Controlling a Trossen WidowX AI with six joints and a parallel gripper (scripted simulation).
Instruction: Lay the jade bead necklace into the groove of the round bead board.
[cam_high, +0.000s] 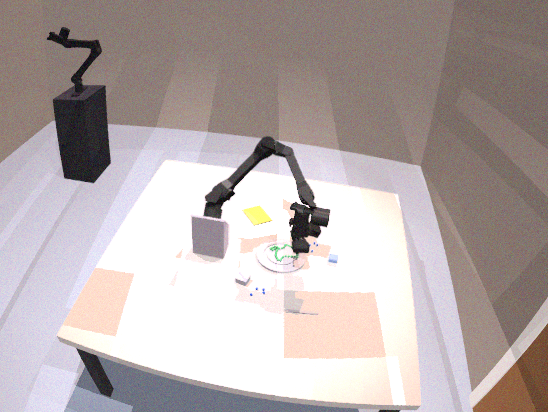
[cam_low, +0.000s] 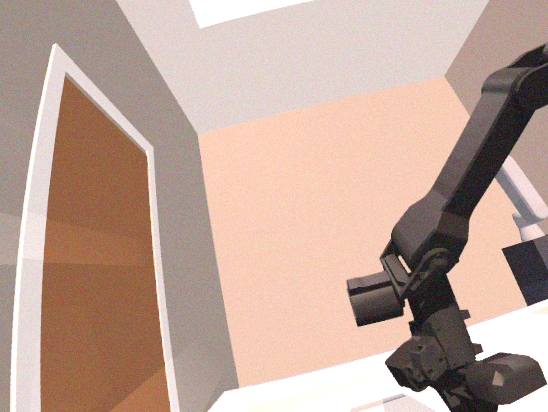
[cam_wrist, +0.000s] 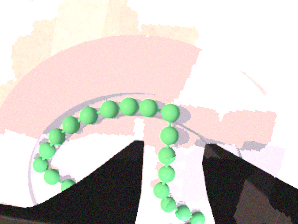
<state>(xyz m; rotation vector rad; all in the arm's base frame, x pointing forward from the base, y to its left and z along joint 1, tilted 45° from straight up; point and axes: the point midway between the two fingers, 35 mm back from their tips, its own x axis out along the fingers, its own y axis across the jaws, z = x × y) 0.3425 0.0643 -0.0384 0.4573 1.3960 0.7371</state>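
My gripper tip is now 6 cm past the round white bead board and 3 cm above it. Round my gripper tip: thin rod (28 cm to the right, 6 cm ahead, 4 cm below); then blue block (15 cm ahead, 3 cm to the left, 3 cm below); then cream block (25 cm to the left, 6 cm ahead, 3 cm below).
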